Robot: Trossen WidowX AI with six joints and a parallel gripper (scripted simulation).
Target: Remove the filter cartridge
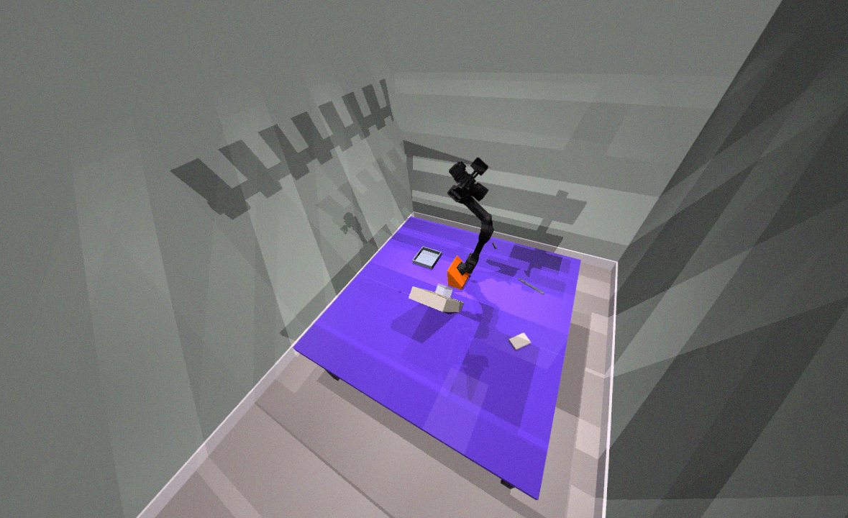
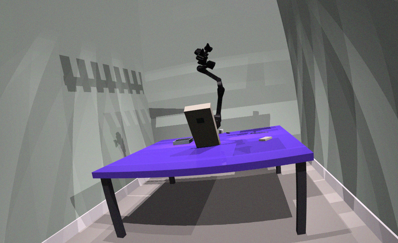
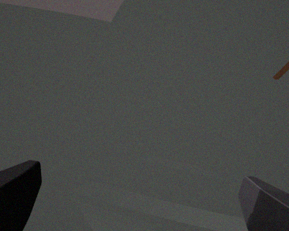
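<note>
The pale grey filter cartridge lies 20 cm ahead of my gripper tip, 6 cm to the right of it and 56 cm below it. From my gripper tip the other things lie so: beige service panel (16 cm ahead, 7 cm to the right, 63 cm below); then white flat block (9 cm ahead, 37 cm to the left, 78 cm below); then dark shallow tray (18 cm behind, 38 cm to the right, 78 cm below).
</note>
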